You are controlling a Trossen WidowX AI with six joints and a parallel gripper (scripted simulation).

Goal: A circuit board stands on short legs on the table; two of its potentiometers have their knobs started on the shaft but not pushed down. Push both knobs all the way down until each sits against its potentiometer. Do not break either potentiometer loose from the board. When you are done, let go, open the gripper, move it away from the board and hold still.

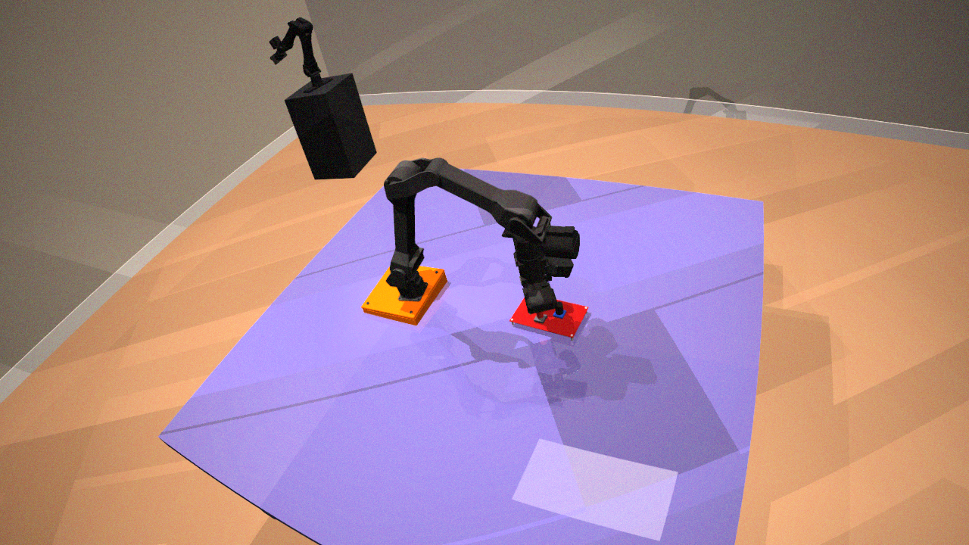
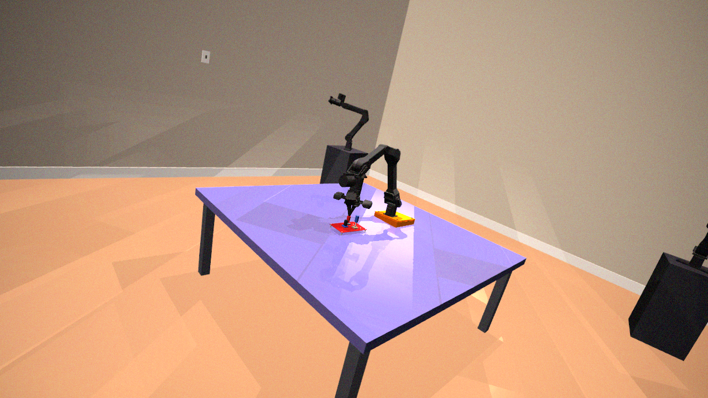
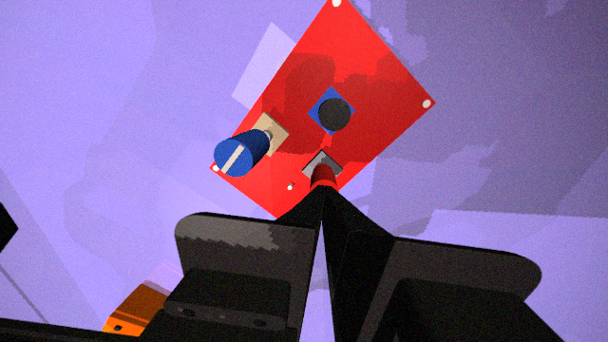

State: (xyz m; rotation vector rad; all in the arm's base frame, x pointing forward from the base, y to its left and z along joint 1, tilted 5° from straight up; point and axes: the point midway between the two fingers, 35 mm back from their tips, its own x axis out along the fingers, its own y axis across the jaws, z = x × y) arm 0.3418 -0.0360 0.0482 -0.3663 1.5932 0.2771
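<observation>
The potentiometer with blue knob is 50 mm to the left of my gripper tip and 10 mm below it. Round my gripper tip: grey potentiometer (30 mm below).
</observation>
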